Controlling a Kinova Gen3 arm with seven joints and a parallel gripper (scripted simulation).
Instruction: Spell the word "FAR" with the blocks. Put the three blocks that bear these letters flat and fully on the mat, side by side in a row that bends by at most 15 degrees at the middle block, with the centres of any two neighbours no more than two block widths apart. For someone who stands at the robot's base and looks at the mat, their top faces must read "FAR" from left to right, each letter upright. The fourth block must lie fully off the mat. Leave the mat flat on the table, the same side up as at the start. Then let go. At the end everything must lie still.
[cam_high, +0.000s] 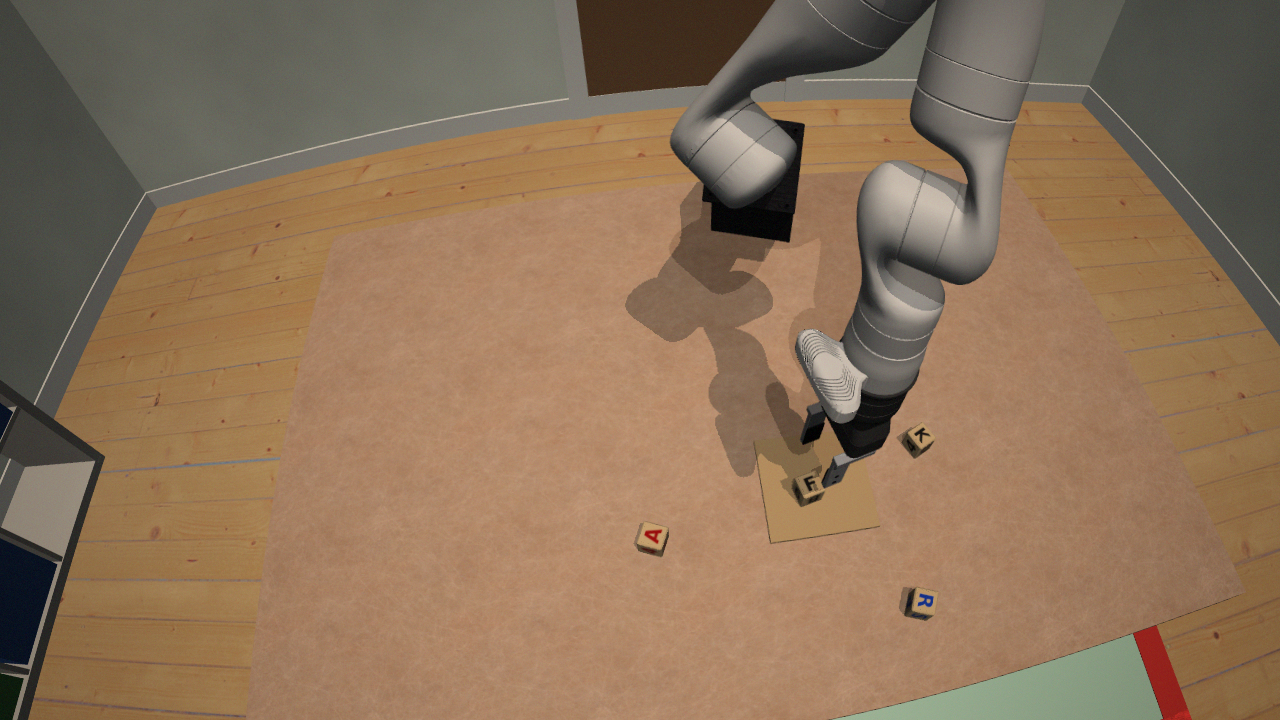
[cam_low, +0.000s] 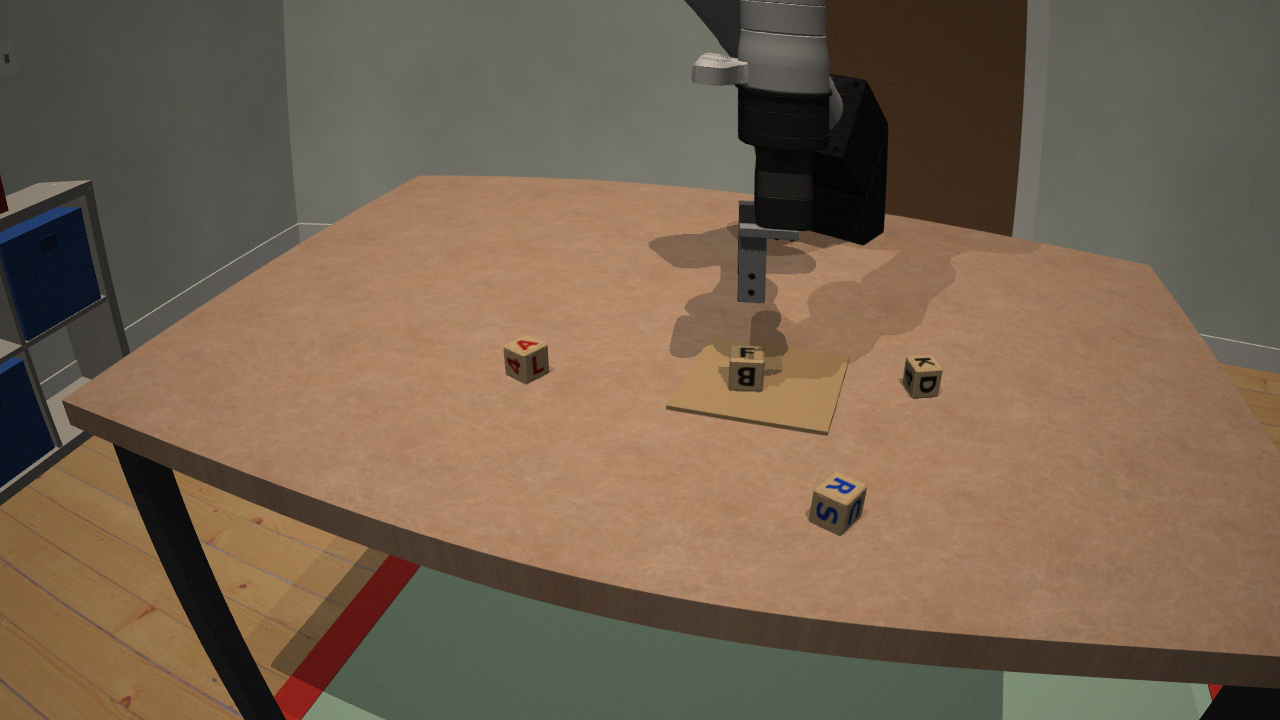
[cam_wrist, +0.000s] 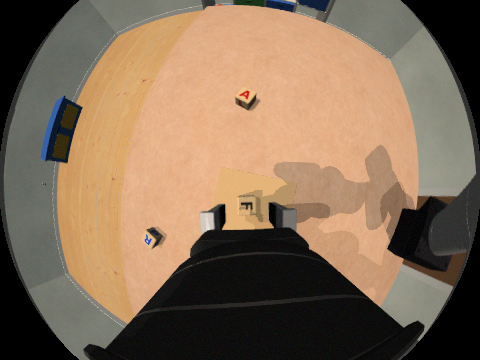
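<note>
My gripper is now 9 cm above the F block. The rest, counted from my hand: R block: 17 cm ahead, 10 cm to the left, 10 cm below; then tan mat: 11 cm below, 2 cm to the left, 1 cm behind; then K block: 17 cm to the left, 10 cm below, 4 cm behind.
</note>
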